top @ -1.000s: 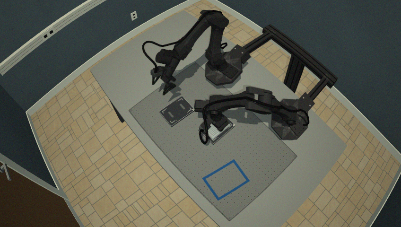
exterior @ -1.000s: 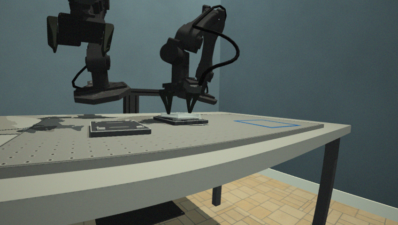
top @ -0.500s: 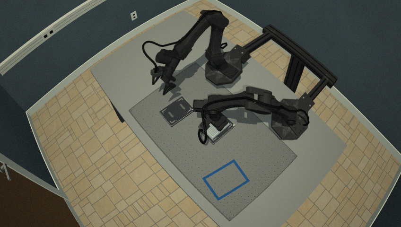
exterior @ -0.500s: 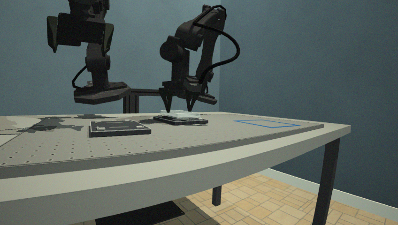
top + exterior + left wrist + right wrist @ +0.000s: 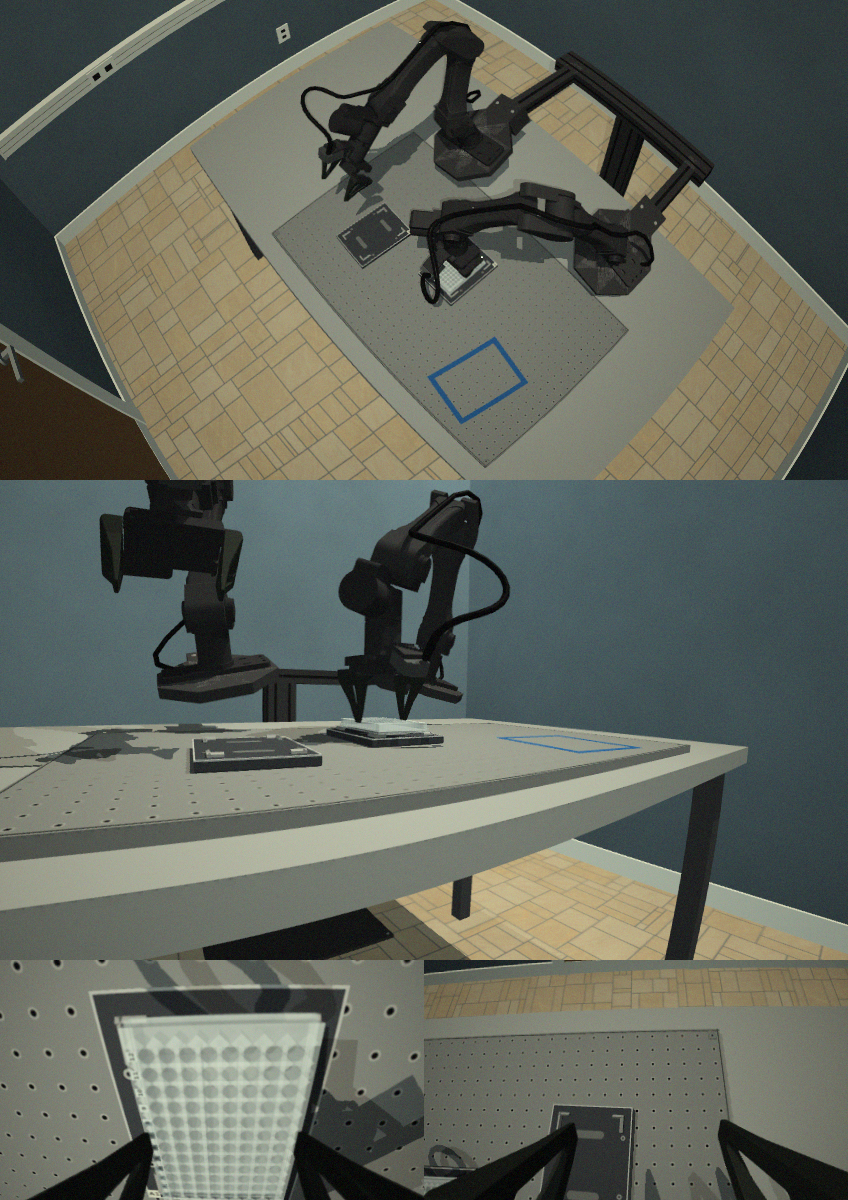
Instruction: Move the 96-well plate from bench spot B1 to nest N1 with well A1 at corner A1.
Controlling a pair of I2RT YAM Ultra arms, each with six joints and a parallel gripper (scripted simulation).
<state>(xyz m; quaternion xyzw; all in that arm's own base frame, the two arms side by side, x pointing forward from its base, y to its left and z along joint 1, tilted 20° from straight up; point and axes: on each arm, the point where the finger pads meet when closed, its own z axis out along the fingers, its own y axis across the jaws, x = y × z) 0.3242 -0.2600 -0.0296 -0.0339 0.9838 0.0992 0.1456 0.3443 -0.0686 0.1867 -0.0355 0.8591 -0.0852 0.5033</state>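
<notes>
Now: the A1 label 80 mm behind my left hand, 60 mm to the left of it and 20 mm below it. The rest, counted from my left hand: 96-well plate: 10 mm below.
Right now my right hand is 310 mm to the right of the 96-well plate, 150 mm above it and 100 mm past it. From my right hand the other things lie so: A1 label: 380 mm to the left, 180 mm behind, 160 mm below.
</notes>
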